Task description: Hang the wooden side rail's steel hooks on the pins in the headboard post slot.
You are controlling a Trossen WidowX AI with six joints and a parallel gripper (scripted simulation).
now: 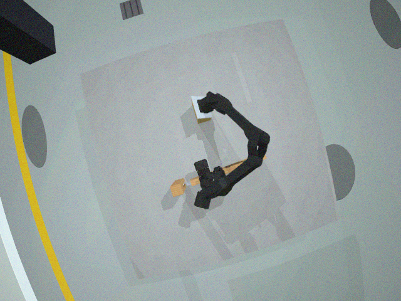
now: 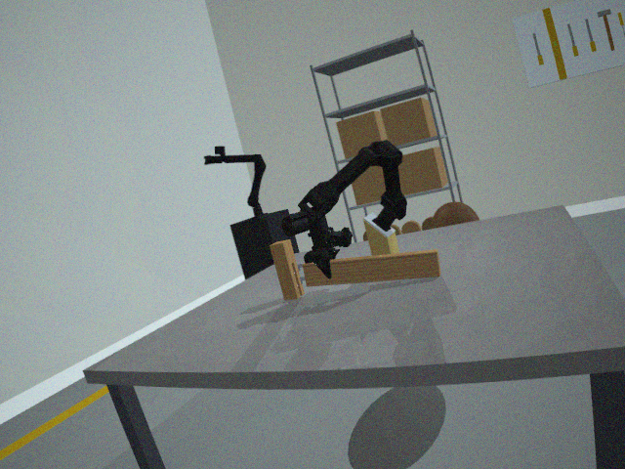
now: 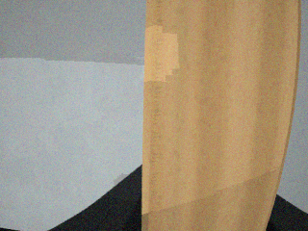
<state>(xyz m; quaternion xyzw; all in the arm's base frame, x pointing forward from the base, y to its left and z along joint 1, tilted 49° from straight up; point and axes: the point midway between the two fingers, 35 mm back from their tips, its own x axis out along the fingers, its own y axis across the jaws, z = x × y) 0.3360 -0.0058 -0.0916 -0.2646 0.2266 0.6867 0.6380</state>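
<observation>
Right now the wooden headboard post is 14 cm to the right of my gripper tip, 4 cm above it and 1 cm ahead of it.
</observation>
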